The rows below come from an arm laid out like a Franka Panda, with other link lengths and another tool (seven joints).
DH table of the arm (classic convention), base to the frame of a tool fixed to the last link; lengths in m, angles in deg. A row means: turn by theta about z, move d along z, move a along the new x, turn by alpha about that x. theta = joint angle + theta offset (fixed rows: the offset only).
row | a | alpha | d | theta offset
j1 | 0 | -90 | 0.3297 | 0
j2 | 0 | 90 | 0 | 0
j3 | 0.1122 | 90 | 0.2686 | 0
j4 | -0.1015 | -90 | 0 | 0
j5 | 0 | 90 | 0.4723 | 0
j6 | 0.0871 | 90 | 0 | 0
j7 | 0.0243 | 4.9 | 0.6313 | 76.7
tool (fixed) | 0 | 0 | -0.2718 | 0
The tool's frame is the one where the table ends.
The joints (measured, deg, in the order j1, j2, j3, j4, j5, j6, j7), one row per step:
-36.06 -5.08 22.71 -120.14 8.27 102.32 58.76
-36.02 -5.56 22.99 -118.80 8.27 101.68 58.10
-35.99 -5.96 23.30 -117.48 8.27 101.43 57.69
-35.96 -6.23 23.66 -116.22 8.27 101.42 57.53
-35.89 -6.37 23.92 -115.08 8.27 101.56 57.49
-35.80 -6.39 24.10 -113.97 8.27 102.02 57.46
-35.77 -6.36 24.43 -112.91 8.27 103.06 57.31
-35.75 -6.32 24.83 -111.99 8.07 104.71 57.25
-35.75 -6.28 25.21 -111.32 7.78 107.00 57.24
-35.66 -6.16 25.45 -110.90 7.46 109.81 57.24
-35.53 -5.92 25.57 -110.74 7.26 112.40 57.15
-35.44 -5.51 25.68 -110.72 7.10 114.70 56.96
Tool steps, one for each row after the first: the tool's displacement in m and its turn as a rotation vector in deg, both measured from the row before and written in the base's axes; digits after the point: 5 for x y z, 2 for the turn. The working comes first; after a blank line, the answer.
Tool pose at each row, in the base's axes (x y z in m, rotation vector in deg; the steps are taken from these numbers as rounded here):
0.52682 -0.08278 0.13362 42.31 -167.07 -10.15
0.53517 -0.08218 0.14822 44.17 -167.67 -9.22
0.54520 -0.08150 0.16206 45.73 -168.57 -8.04
0.55571 -0.08006 0.17452 46.99 -169.57 -6.83
0.56565 -0.07876 0.18515 47.95 -170.57 -5.73
0.57684 -0.07817 0.19481 48.83 -171.78 -4.56
0.59105 -0.07738 0.20403 -49.83 172.49 3.00
0.60768 -0.07764 0.21266 -49.96 170.30 0.80
0.62624 -0.07923 0.22028 -49.79 167.84 -1.75
0.64594 -0.08167 0.22639 -49.41 165.21 -4.34
0.66230 -0.08351 0.22941 -49.09 162.98 -6.23
0.67560 -0.08496 0.22935 -48.97 161.18 -7.56

0.00835 0.00060 0.01460 -0.30 -1.17 1.07
0.01003 0.00068 0.01384 -0.42 -1.41 0.82
0.01051 0.00144 0.01246 -0.43 -1.44 0.60
0.00994 0.00130 0.01063 -0.38 -1.35 0.40
0.01119 0.00059 0.00966 -0.37 -1.54 0.31
0.01421 0.00079 0.00922 -0.47 -2.01 0.46
0.01663 -0.00026 0.00863 -0.76 -2.40 0.43
0.01856 -0.00159 0.00762 -0.92 -2.77 0.30
0.01970 -0.00244 0.00611 -0.94 -2.97 0.21
0.01636 -0.00184 0.00302 -0.64 -2.45 0.19
0.01330 -0.00145 -0.00006 -0.43 -1.90 0.26

